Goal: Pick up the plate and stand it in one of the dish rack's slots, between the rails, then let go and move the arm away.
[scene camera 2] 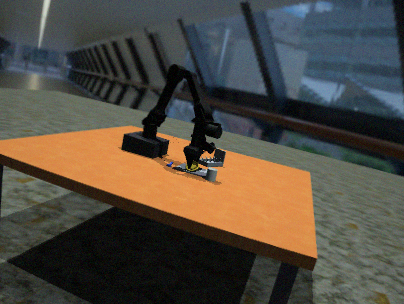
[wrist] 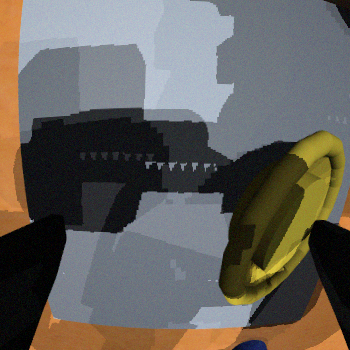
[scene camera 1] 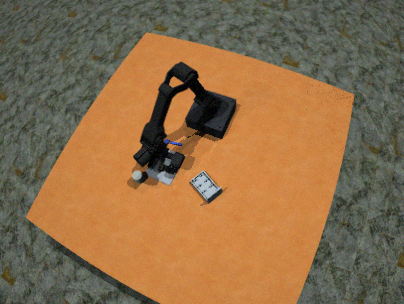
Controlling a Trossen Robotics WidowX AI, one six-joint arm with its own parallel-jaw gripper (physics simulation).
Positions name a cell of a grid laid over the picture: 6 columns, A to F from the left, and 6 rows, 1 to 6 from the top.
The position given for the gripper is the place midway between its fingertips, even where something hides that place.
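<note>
In the wrist view the open gripper (wrist: D4) touches a yellow plate (wrist: E4), and a grey mat (wrist: C3) is visible too. Scene camera 1 does not show the yellow plate, which is hidden by the gripper.
</note>
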